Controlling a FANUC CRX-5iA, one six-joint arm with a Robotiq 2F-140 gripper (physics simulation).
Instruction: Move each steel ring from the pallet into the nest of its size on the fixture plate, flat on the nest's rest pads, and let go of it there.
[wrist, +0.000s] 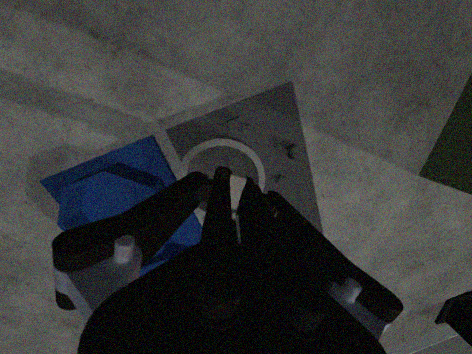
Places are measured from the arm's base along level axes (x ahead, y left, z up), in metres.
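Where they show: gripper, fingertip midpoint: (231, 168).
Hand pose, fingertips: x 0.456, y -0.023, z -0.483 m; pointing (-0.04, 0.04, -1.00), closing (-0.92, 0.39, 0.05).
Note:
After its pixels a point has its place.
A large pale steel ring (227, 142) {x 0.457, y -0.057, z -0.476 m} lies flat on a grey plate (284, 116) {x 0.382, y -0.076, z -0.501 m} in the middle of the wrist view. Small dark marks sit on the plate around the ring. My gripper (231, 168) {x 0.456, y -0.023, z -0.484 m} is shut with nothing between the fingers. Its tips hang close over the ring's near side, reaching into the ring's opening. I cannot tell whether they touch the ring.
A blue block (105, 189) {x 0.625, y -0.010, z -0.505 m} with a shallow recess lies right beside the grey plate on the left, partly under my left finger link. A mottled grey surface (357, 197) {x 0.255, y 0.063, z -0.513 m} surrounds both. The picture is dark and grainy.

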